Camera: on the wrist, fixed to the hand. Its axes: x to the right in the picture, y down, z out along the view.
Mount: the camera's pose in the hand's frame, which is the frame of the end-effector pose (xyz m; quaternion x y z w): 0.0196 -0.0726 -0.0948 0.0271 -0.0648 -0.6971 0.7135
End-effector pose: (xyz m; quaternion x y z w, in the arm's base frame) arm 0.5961 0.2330 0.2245 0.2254 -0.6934 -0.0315 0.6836
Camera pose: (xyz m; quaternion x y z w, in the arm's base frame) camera 0.7076 0.1860 0.2233 0.6607 -0.3828 -0.4949 0.4148
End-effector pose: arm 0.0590 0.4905 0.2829 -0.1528 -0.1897 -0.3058 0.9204
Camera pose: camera 0.0527 0.3873 0.2200 0.0283 -0.3098 -0.8448 0.4354
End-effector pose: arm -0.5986 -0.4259 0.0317 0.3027 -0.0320 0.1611 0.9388
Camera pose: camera -0.5602 -0.4210 -0.0830 0.2742 0.1317 -0.5583 0.7719
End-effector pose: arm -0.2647 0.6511 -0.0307 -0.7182 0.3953 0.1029 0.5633
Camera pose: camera -0.2302 0.5617 0.0431 -0.7661 -0.2523 -0.2834 0.5187
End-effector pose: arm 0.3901 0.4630 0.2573 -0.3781 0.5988 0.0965 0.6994
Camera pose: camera 0.3655 0.3452 0.2697 -0.6620 0.1210 -0.4104 0.6154
